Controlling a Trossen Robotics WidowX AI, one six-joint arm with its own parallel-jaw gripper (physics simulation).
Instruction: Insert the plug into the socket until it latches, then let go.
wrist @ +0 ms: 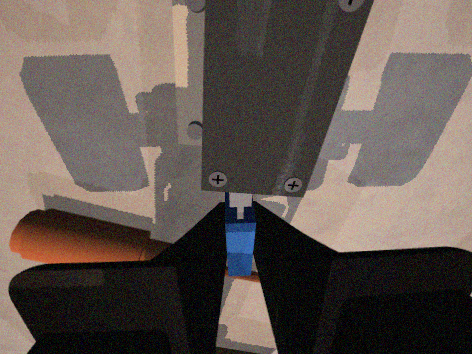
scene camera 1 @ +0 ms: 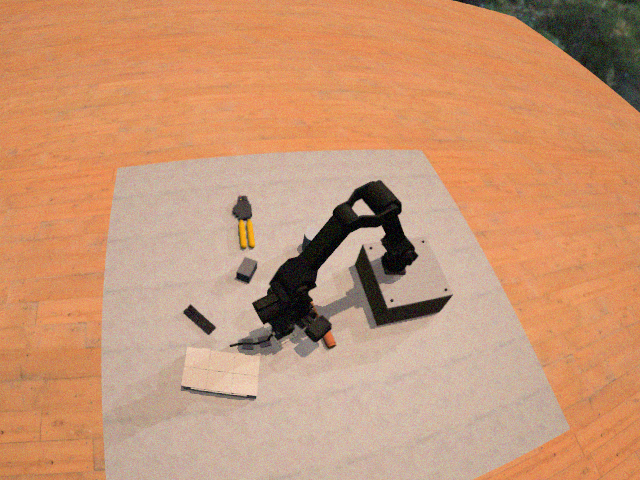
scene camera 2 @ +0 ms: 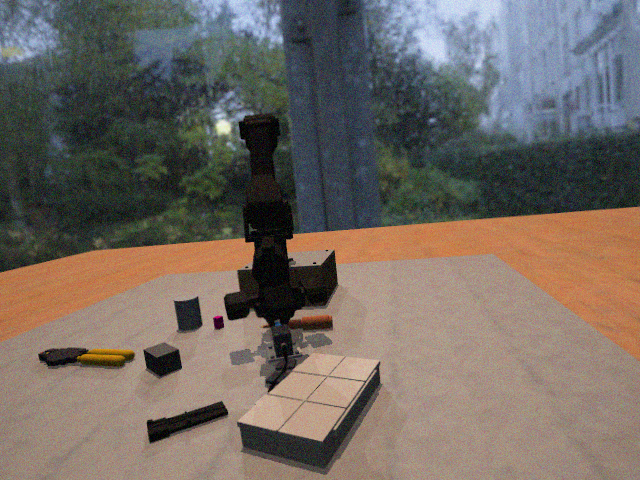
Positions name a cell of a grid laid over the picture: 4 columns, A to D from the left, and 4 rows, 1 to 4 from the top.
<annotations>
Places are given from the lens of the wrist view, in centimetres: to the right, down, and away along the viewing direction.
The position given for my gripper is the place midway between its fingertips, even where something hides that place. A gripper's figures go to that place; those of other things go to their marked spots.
my gripper (wrist: C3): 0, 2, 11
blue plug (wrist: C3): 0, 2, 8
orange-handled screwdriver (wrist: A3): -9, 3, 10
The marked spots on the blue plug and the orange-handled screwdriver are 10 cm apart.
</annotations>
